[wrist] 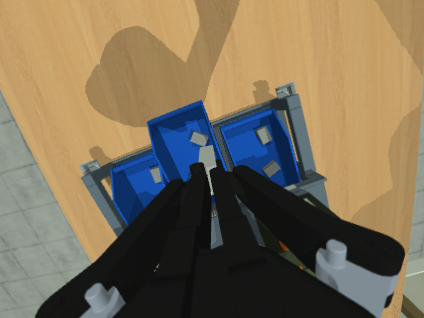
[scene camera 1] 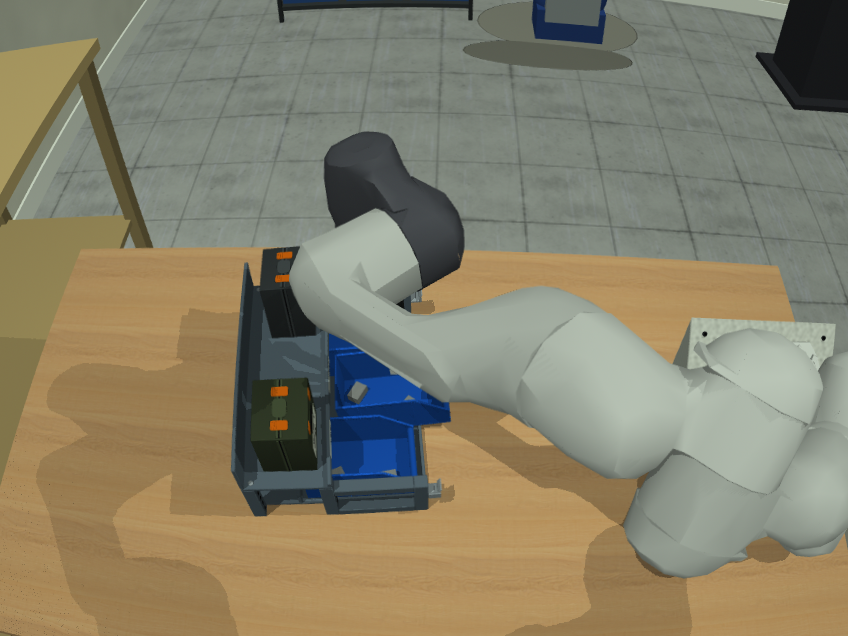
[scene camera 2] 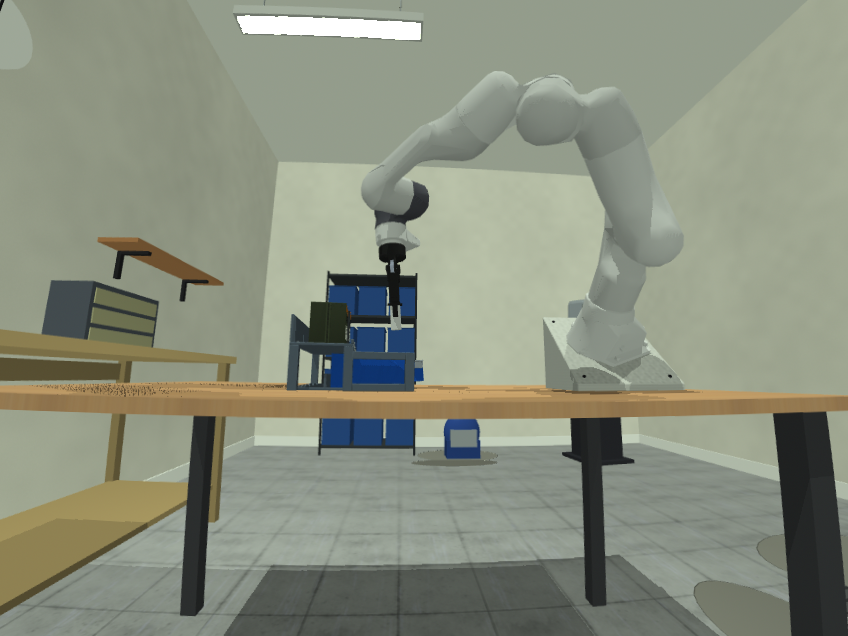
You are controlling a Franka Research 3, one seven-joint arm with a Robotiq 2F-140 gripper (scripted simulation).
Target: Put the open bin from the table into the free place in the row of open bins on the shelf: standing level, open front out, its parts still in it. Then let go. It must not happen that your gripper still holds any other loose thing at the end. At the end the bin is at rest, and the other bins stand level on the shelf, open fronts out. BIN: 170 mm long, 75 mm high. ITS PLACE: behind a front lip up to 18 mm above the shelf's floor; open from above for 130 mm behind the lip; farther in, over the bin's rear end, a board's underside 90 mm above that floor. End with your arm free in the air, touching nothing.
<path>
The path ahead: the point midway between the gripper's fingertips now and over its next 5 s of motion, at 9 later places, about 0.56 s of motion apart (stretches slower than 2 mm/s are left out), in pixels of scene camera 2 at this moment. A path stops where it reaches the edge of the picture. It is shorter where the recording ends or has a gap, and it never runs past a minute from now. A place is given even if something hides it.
My gripper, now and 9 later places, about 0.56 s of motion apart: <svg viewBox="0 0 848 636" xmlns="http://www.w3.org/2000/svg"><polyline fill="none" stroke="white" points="396,329 406,333 416,336 424,338 430,340 431,347 431,364 431,377 430,380 430,380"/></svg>
</path>
